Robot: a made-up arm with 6 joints. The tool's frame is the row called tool.
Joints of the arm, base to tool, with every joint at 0 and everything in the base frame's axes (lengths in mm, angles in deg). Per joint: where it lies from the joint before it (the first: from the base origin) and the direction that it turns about. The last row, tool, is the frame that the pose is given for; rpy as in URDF.
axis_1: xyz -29 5 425 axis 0 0 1
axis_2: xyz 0 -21 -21 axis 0 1 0
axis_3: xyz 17 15 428 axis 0 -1 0
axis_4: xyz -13 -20 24 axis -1 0 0
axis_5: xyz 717 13 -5 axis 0 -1 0
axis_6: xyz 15 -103 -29 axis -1 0 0
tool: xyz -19 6 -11 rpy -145.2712 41.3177 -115.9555
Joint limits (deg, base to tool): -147.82..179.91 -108.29..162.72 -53.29..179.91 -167.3..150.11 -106..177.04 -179.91..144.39
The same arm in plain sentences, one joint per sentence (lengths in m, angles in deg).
The arm has six revolute joints in a row. What follows holds with every joint at zero, and every direction is one of the base frame's.
Joint 1 lies 0.029 m along -x and 0.005 m along +y and 0.425 m along +z from the base frame's origin and turns about +z, from -147.82 to 179.91 deg.
Joint 2 lies 0.021 m along -y and 0.021 m along -z from joint 1 and turns about +y, from -108.29 to 162.72 deg.
Joint 3 lies 0.017 m along +x and 0.015 m along +y and 0.428 m along +z from joint 2 and turns about -y, from -53.29 to 179.91 deg.
Joint 4 lies 0.013 m along -x and 0.02 m along -y and 0.024 m along +z from joint 3 and turns about -x, from -167.3 to 150.11 deg.
Joint 5 lies 0.717 m along +x and 0.013 m along +y and 0.005 m along -z from joint 4 and turns about -y, from -106 to 177.04 deg.
Joint 6 lies 0.015 m along +x and 0.103 m along -y and 0.029 m along -z from joint 5 and turns about -x, from -179.91 to 144.39 deg.
The tool frame, which is the frame that the pose is given for, lies 0.019 m along -x and 0.006 m along +y and 0.011 m along -z from joint 6; its axes are the base frame's turned by roll -145.27, pitch 41.32 and yaw -115.96 deg (as in URDF: about the fixed x, then y, then z).

